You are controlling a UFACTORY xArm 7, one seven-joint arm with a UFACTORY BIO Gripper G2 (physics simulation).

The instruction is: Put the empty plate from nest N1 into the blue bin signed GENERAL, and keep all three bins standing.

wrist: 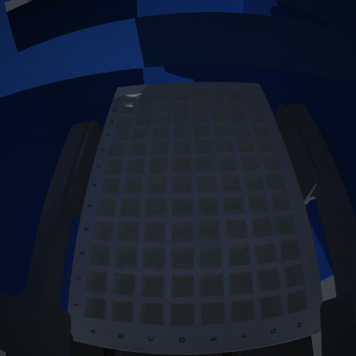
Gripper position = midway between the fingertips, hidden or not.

I see my gripper point(187, 120) and a blue bin point(67, 67).
